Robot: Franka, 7 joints.
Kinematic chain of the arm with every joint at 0, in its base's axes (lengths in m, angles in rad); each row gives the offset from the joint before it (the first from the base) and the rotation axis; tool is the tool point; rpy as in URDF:
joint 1: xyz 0 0 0.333 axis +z
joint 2: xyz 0 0 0 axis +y
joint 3: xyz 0 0 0.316 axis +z
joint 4: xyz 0.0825 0 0 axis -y
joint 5: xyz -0.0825 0 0.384 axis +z
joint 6: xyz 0 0 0 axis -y
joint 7: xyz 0.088 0 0 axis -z
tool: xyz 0 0 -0.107 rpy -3.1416 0 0
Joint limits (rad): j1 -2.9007..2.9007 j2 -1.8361..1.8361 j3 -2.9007..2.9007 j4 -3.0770..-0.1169 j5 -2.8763..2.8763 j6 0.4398..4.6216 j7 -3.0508..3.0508
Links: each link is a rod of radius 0.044 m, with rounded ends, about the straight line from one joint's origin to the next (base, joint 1, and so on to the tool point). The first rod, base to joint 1, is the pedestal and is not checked.
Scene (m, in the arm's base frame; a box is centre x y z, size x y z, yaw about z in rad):
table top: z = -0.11
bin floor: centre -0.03 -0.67 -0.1 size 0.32 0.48 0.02 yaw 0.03
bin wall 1: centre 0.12 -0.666 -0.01 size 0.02 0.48 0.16 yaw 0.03
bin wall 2: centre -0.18 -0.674 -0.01 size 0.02 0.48 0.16 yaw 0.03
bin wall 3: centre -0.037 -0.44 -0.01 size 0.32 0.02 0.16 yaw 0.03
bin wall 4: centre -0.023 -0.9 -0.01 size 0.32 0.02 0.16 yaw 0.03
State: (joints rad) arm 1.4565 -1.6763 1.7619 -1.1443 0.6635 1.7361 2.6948
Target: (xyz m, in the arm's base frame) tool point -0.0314 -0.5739 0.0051
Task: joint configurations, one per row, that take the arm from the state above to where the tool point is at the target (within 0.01 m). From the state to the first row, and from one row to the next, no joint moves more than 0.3 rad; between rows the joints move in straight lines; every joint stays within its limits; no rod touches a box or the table.
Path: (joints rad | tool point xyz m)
1: 1.7516 -1.4922 1.8319 -1.2662 0.6318 1.5055 2.6948 | -0.4023 -0.5430 0.1681
2: 2.0467 -1.3082 1.9018 -1.3880 0.6000 1.2749 2.6948 | -0.2203 -0.5874 0.2017
3: 2.3418 -1.1241 1.9718 -1.5099 0.5683 1.0442 2.6948 | -0.0314 -0.5739 0.2325
4: 2.2712 -1.2961 2.0930 -1.4161 0.6246 1.1754 2.6948 | -0.0283 -0.5859 0.1224
5: 2.2006 -1.4681 2.2142 -1.3223 0.6810 1.3066 2.6948 | -0.0314 -0.5739 0.0051

